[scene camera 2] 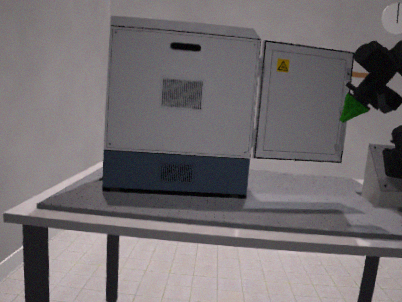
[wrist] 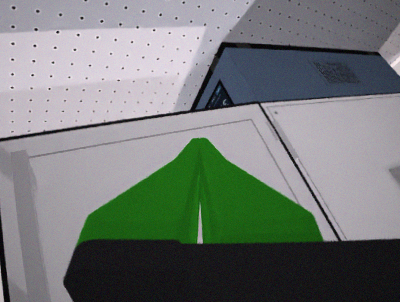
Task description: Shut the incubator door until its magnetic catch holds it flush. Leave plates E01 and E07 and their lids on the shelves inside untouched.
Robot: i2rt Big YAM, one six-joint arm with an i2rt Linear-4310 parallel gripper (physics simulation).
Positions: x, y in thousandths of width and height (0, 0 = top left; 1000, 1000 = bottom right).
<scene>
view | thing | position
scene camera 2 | my gripper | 850, 402
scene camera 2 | incubator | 449, 339
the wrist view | my gripper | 499, 498
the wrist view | incubator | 774, 406
</scene>
